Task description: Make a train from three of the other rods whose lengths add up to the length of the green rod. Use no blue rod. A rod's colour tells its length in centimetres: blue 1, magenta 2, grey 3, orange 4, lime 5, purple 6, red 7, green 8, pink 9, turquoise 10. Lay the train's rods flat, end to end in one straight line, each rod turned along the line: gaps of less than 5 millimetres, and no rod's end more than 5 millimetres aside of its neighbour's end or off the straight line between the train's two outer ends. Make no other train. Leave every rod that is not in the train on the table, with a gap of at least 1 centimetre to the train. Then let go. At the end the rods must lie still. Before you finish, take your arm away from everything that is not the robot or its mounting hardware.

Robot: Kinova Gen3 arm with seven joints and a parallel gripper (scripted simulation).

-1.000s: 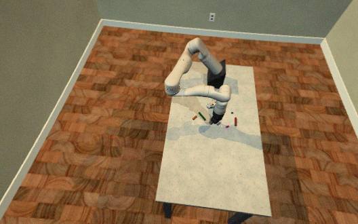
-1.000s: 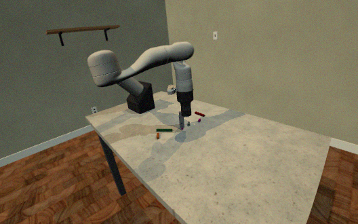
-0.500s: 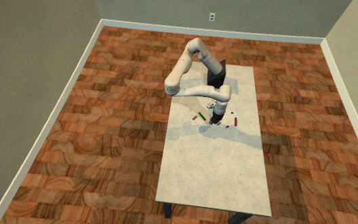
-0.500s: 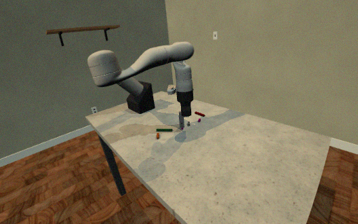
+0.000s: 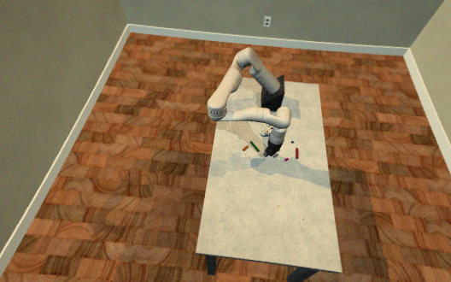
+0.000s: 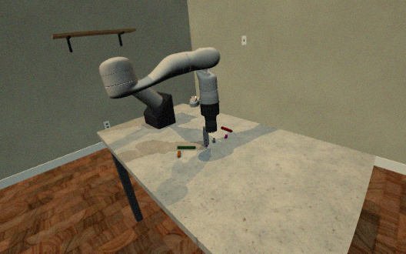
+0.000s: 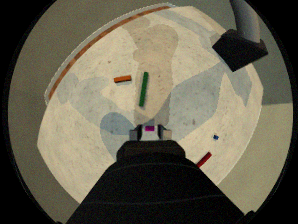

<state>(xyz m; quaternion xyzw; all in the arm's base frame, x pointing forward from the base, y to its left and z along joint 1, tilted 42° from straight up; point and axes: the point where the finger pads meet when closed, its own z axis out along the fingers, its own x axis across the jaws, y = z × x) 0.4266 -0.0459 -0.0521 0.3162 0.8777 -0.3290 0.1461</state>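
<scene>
Right now the grey rod is 5 cm to the left of my hand and 3 cm below it. Round my hand: red rod 4 cm behind, 17 cm to the left, 3 cm below; then green rod 5 cm behind, 8 cm to the right, 3 cm below; then orange rod 3 cm behind, 13 cm to the right, 3 cm below.
</scene>
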